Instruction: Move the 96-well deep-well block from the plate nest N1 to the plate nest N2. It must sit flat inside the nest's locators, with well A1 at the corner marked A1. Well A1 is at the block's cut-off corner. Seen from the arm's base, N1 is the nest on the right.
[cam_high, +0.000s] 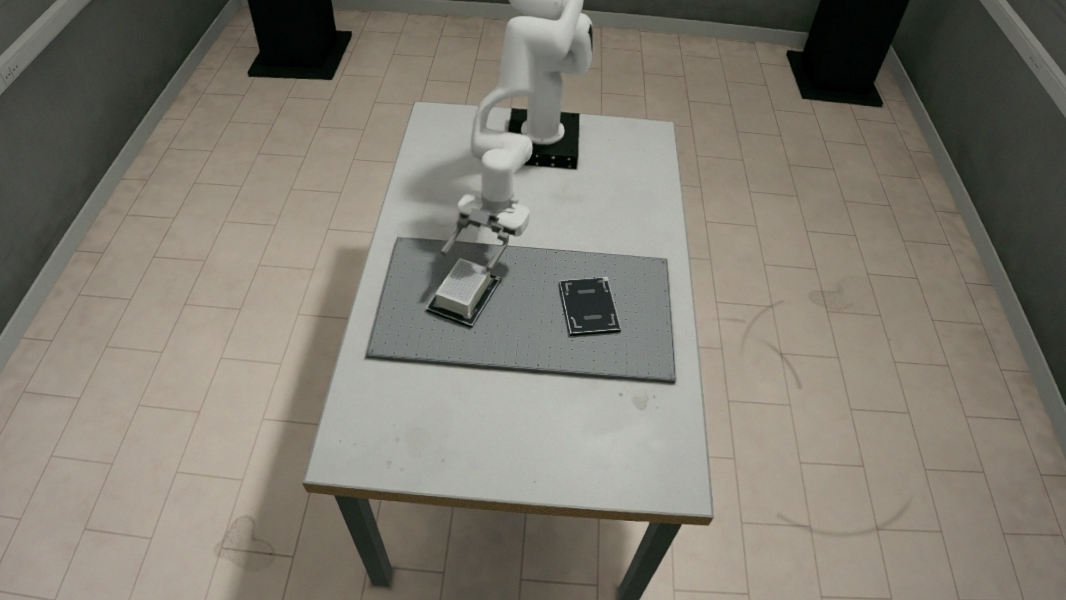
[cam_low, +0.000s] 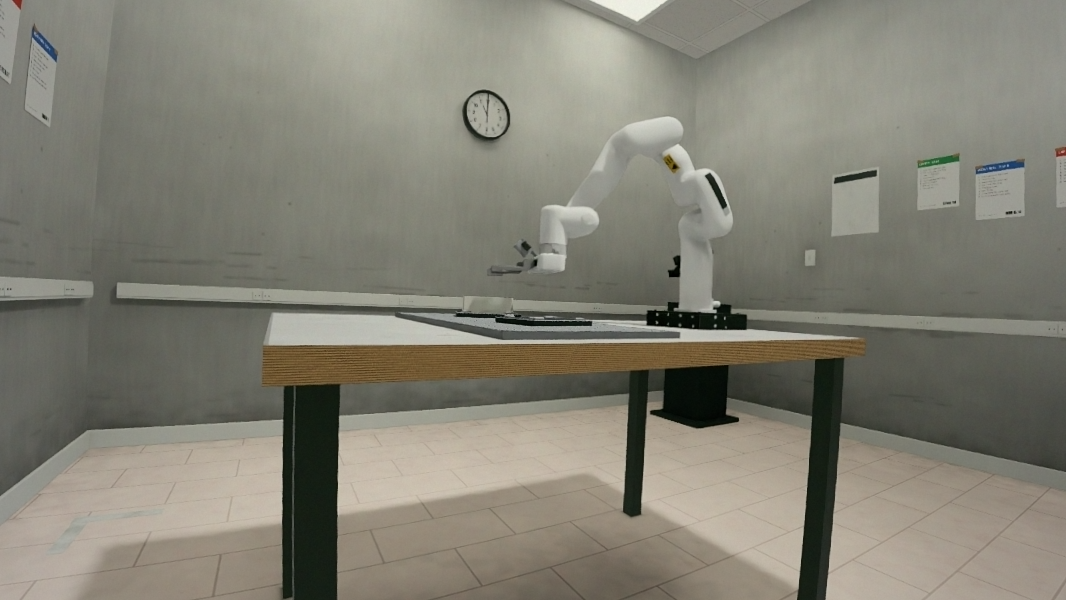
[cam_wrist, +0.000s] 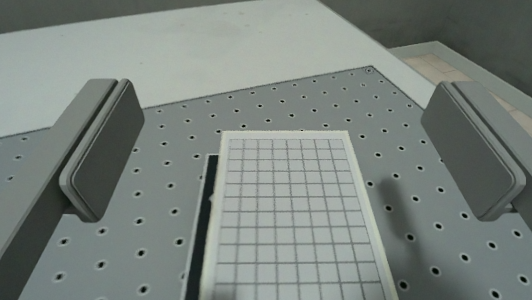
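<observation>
Right now my hand is 9 cm above the white 96-well deep-well block, 2 cm short of it and 1 cm to the left of it. Round my hand: grey perforated baseplate (14 cm to the left, 13 cm below, 3 cm ahead).
</observation>
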